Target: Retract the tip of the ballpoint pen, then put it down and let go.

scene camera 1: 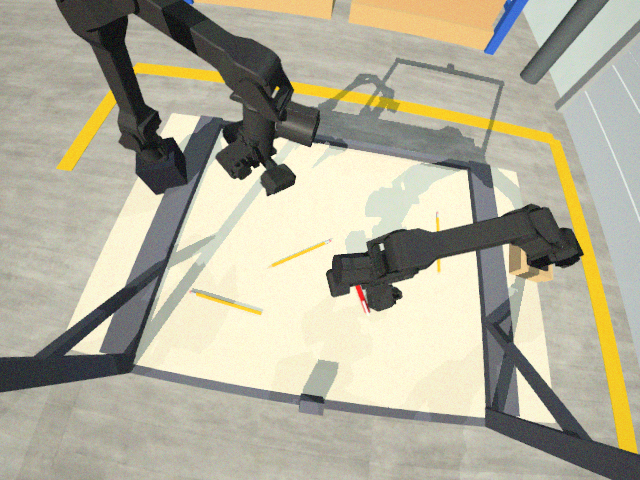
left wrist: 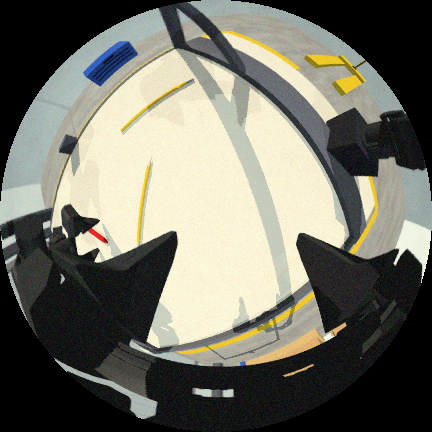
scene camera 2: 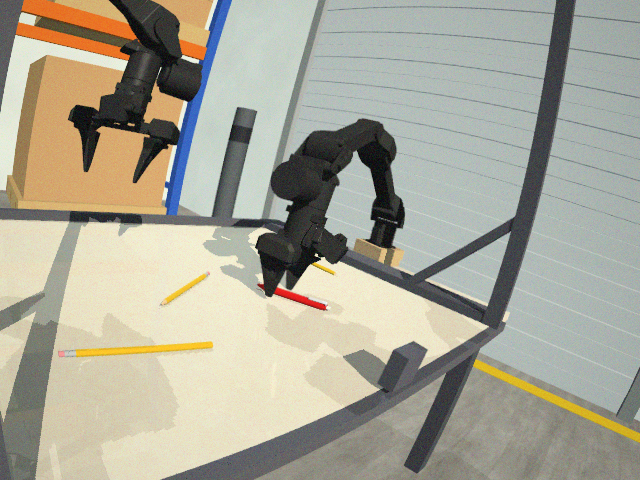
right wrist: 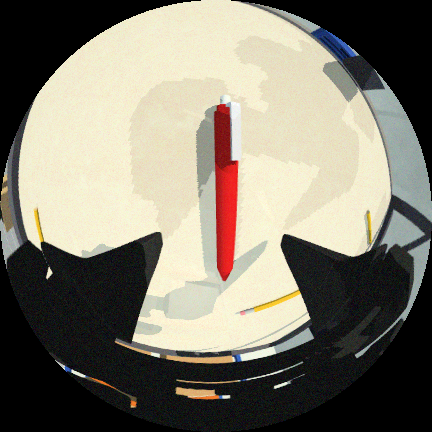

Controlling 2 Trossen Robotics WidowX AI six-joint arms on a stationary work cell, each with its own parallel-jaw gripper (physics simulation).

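Frame: origin at the left arm's base, x up, y right, z ahead, level; metres.
Seen in the pictures: left gripper, fingertip midpoint: (scene camera 1: 257,181) (left wrist: 240,238) (scene camera 2: 109,177); right gripper, fingertip midpoint: (left wrist: 97,235) (scene camera 2: 278,292) (right wrist: 224,240); left arm's base, link origin: (scene camera 1: 154,154) (left wrist: 368,140); right arm's base, link origin: (scene camera 1: 536,257) (scene camera 2: 380,244).
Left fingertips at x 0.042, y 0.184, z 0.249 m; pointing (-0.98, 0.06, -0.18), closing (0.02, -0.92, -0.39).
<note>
Pixels of each thing's top centre, then the offset from my left fingertips to it.
- red ballpoint pen, top centre: (right wrist: 230,214) (scene camera 2: 293,291) (scene camera 1: 359,289) (left wrist: 89,232) dx -0.132, dy +0.282, dz +0.186 m
- third pencil, top centre: (scene camera 2: 305,258) (scene camera 1: 438,240) dx -0.141, dy +0.209, dz +0.459 m
The red ballpoint pen (scene camera 1: 362,301) (scene camera 2: 302,298) (left wrist: 98,235) (right wrist: 226,200) lies on the pale table top. In the right wrist view its white button stands out at the far end beside the white clip, and its red cone points toward the gripper; no metal point shows beyond the cone. My right gripper (scene camera 2: 280,291) (right wrist: 224,240) is open and low over the pen, one finger on each side of its cone-end half, with gaps on both sides. In scene camera 1 the arm hides that half. My left gripper (scene camera 1: 256,173) (scene camera 2: 111,176) (left wrist: 240,238) is open and empty, high above the table.
One pencil (scene camera 1: 301,253) (scene camera 2: 185,289) (left wrist: 144,202) lies left of the pen in scene camera 1. Another pencil (scene camera 1: 227,302) (scene camera 2: 136,349) (left wrist: 155,102) lies farther left. A third pencil (scene camera 1: 438,222) (scene camera 2: 324,268) lies partly under the right arm. Dark frame bars edge the table.
</note>
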